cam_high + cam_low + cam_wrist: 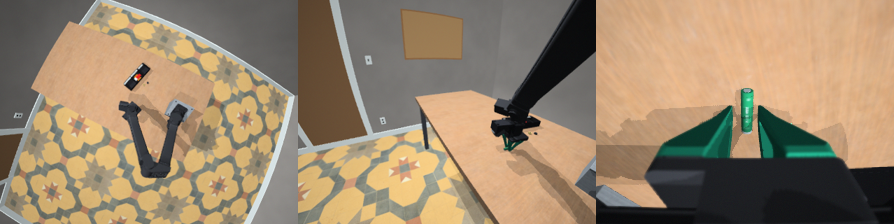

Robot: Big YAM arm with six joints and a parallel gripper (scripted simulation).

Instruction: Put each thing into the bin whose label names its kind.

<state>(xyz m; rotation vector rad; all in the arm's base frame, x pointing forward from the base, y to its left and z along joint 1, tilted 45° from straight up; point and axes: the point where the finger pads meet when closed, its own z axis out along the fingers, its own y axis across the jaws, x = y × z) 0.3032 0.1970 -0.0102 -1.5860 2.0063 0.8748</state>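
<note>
Now: hand 10 mm above the green battery. Also, from my hand: orange block (110 mm ahead, 250 mm to the right); black nut (10 mm ahead, 260 mm to the right, 10 mm below); yellow nut (30 mm ahead, 230 mm to the right, 10 mm below).
</note>
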